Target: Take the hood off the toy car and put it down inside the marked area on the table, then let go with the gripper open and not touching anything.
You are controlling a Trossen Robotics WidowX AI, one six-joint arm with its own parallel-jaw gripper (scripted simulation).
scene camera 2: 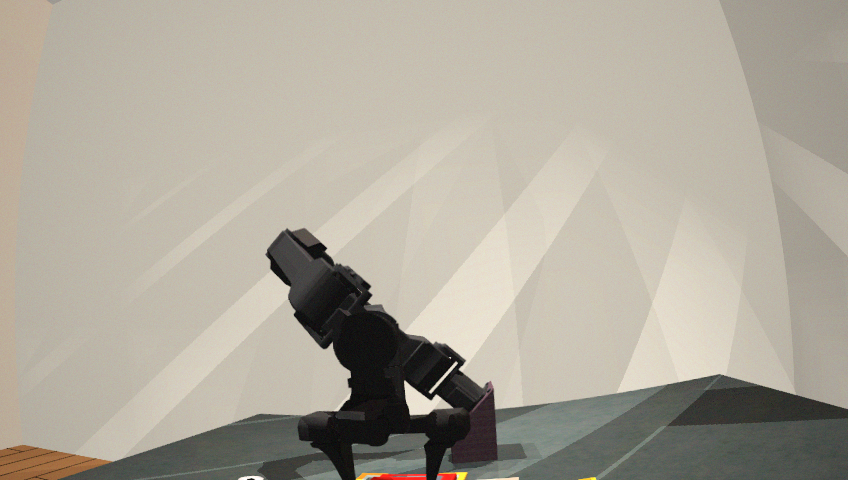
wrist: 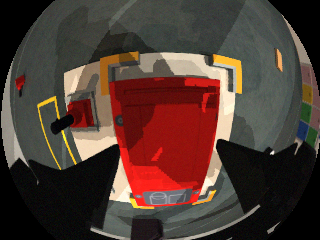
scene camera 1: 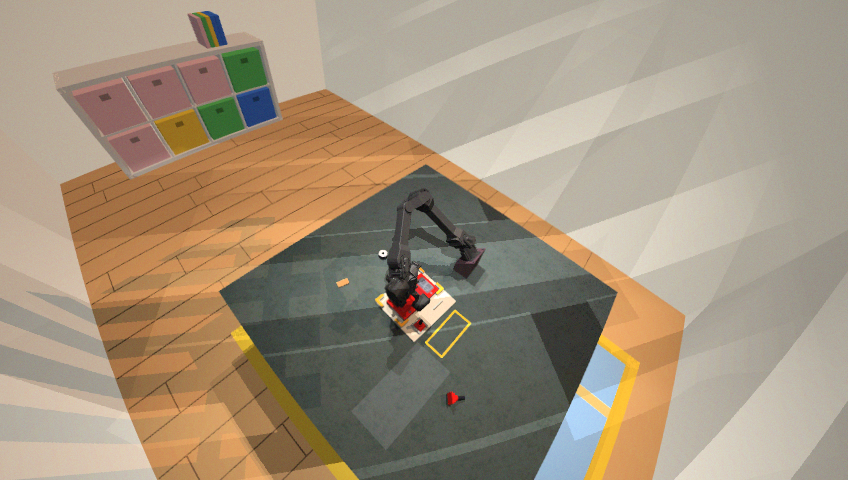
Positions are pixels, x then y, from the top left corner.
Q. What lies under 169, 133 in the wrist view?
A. A red hood.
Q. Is my gripper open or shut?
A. Open.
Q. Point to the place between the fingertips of my gripper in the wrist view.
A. At 170, 147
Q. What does my gripper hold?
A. Nothing.
